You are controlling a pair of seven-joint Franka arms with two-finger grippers.
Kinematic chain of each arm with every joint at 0, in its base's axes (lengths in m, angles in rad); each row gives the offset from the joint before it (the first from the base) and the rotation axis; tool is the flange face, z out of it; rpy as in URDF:
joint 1: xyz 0 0 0.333 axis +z
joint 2: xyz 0 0 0 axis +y
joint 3: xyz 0 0 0.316 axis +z
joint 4: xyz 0.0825 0 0 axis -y
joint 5: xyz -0.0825 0 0.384 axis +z
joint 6: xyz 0 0 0 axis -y
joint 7: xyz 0.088 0 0 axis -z
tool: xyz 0 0 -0.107 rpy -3.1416 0 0
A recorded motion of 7 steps. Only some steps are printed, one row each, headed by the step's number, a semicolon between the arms.
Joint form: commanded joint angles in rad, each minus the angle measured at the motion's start. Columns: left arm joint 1, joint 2, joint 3, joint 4, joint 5, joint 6, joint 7; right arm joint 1, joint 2, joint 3, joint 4, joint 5, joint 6, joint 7.
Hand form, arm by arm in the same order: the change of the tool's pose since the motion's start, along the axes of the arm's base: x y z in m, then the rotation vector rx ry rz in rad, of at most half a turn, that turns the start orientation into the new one. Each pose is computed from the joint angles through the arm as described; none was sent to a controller.
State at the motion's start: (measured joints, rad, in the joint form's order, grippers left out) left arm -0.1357 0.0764 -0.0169 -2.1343 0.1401 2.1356 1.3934; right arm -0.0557 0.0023 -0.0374 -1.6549 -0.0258 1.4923 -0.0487
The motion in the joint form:
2: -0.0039 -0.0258 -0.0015 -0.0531 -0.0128 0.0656 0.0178; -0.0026 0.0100 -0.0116 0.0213 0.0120 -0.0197 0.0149
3: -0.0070 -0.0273 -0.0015 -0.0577 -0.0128 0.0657 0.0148; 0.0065 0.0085 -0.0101 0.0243 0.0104 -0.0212 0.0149
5: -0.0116 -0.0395 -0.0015 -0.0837 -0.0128 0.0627 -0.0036; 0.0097 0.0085 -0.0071 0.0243 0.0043 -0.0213 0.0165
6: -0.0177 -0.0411 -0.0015 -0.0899 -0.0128 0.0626 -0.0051; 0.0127 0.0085 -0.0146 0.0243 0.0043 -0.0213 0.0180
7: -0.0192 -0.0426 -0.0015 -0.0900 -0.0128 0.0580 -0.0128; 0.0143 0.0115 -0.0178 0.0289 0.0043 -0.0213 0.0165
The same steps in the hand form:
2: -0.0090 -0.0033 -0.0040 -0.0214 -0.0329 -0.0222; 0.0009 -0.0064 0.0030 0.0097 0.0072 -0.0302
3: -0.0105 -0.0047 -0.0052 -0.0209 -0.0302 -0.0223; 0.0011 -0.0008 0.0050 0.0079 0.0043 -0.0195
5: -0.0189 -0.0057 -0.0103 -0.0171 -0.0158 -0.0083; 0.0014 0.0018 0.0050 0.0016 0.0050 -0.0145
6: -0.0212 -0.0086 -0.0121 -0.0163 -0.0113 -0.0128; 0.0011 -0.0006 0.0050 0.0012 0.0050 -0.0205
7: -0.0219 -0.0092 -0.0118 -0.0150 -0.0092 -0.0062; 0.0021 -0.0015 0.0055 0.0012 0.0034 -0.0206

